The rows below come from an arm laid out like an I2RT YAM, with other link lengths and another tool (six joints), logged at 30 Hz.
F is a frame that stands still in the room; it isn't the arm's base.
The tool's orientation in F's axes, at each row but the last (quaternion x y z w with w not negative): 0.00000, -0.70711, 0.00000, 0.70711; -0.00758, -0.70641, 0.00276, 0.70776; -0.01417, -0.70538, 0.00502, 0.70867; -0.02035, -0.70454, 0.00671, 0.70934; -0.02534, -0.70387, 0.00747, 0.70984; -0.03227, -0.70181, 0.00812, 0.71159; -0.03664, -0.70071, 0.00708, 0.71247; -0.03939, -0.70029, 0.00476, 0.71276; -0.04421, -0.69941, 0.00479, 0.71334
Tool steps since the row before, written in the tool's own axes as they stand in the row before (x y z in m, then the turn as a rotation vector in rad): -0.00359, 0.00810, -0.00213, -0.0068, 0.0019, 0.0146; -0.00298, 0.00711, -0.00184, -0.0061, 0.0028, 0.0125; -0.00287, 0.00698, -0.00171, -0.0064, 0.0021, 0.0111; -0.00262, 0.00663, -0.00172, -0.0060, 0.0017, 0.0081; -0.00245, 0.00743, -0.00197, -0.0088, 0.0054, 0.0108; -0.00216, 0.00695, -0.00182, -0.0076, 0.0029, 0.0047; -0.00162, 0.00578, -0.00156, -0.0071, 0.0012, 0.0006; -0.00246, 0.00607, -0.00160, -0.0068, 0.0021, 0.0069; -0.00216, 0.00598, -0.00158, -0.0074, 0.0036, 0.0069
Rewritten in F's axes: 0.00213, 0.00810, -0.00359, -0.0146, 0.0019, -0.0068; 0.00188, 0.00705, -0.00309, -0.0125, 0.0028, -0.0061; 0.00179, 0.00688, -0.00307, -0.0111, 0.0021, -0.0064; 0.00183, 0.00649, -0.00288, -0.0081, 0.0016, -0.0060; 0.00213, 0.00726, -0.00281, -0.0107, 0.0053, -0.0090; 0.00202, 0.00675, -0.00258, -0.0047, 0.0026, -0.0077; 0.00177, 0.00560, -0.00200, -0.0007, 0.0008, -0.0072; 0.00184, 0.00582, -0.00286, -0.0069, 0.0020, -0.0068; 0.00186, 0.00572, -0.00260, -0.0068, 0.0035, -0.0075
